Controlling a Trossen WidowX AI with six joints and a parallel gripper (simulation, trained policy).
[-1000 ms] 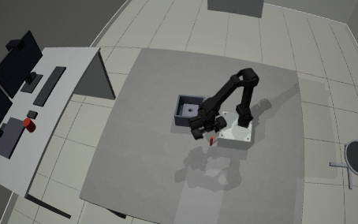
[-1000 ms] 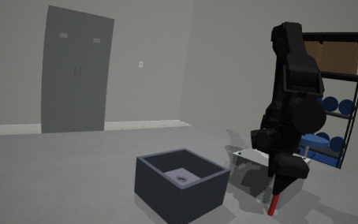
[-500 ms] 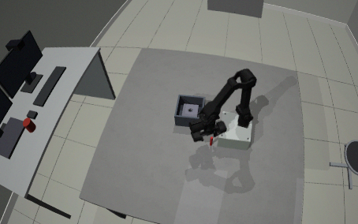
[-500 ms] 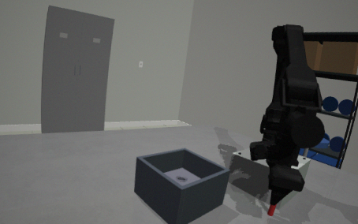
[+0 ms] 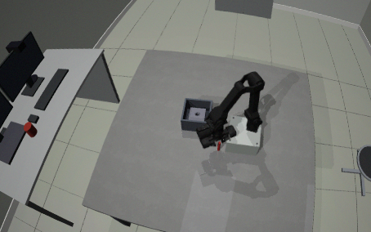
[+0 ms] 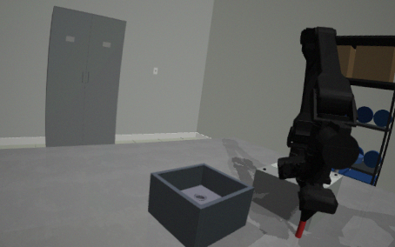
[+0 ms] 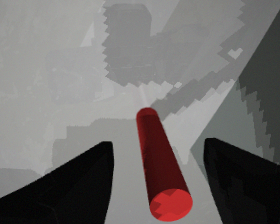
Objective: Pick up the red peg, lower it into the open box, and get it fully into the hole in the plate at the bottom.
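Right now my gripper tip is 10 mm above the red peg. From my gripper tip the other things lie so: dark box 180 mm ahead, 140 mm to the right, 30 mm below.
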